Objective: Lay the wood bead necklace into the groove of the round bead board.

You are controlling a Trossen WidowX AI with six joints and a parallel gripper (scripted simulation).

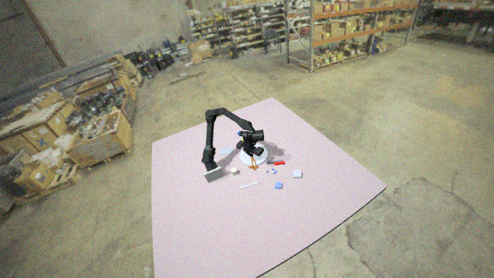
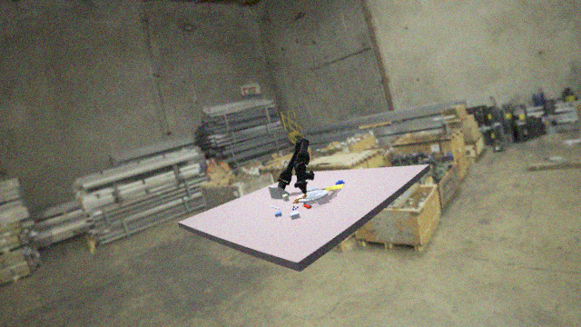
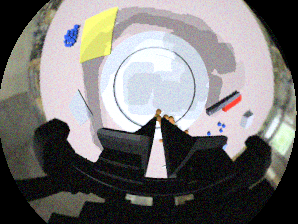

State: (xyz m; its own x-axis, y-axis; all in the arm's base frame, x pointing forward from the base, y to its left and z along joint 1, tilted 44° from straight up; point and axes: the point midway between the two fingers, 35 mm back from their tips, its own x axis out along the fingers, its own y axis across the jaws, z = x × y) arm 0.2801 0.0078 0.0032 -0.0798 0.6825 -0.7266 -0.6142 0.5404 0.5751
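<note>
My gripper tip is now 14 cm past the cream cube, 6 cm to the left of it and 1 cm above it. From my gripper tip the other things lie so: white stick 9 cm behind, 19 cm to the right, 3 cm below; then red-handled tool 14 cm ahead, 11 cm to the right, 3 cm below; then yellow sheet 5 cm ahead, 21 cm to the left, 3 cm below.
</note>
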